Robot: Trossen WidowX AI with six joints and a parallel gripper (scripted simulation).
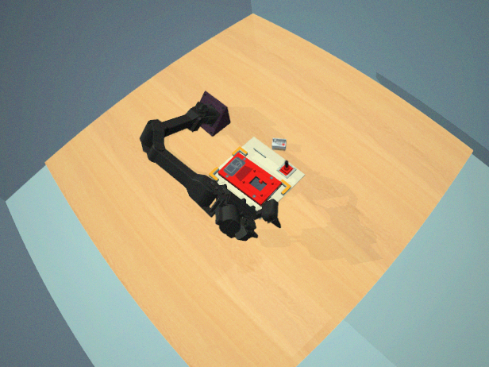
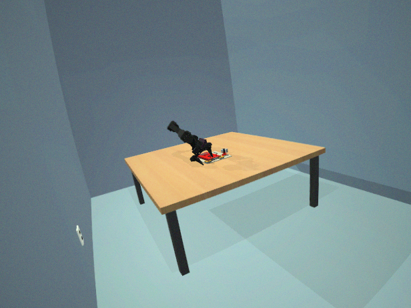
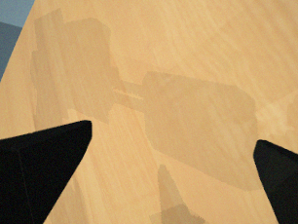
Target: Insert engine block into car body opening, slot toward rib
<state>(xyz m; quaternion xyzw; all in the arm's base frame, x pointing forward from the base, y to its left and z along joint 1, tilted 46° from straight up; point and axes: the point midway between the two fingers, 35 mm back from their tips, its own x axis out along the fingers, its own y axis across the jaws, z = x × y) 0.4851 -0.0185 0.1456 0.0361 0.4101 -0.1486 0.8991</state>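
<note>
Right now the engine block is 260 mm behind my gripper tip, 240 mm to the left of it and 30 mm below it.
</note>
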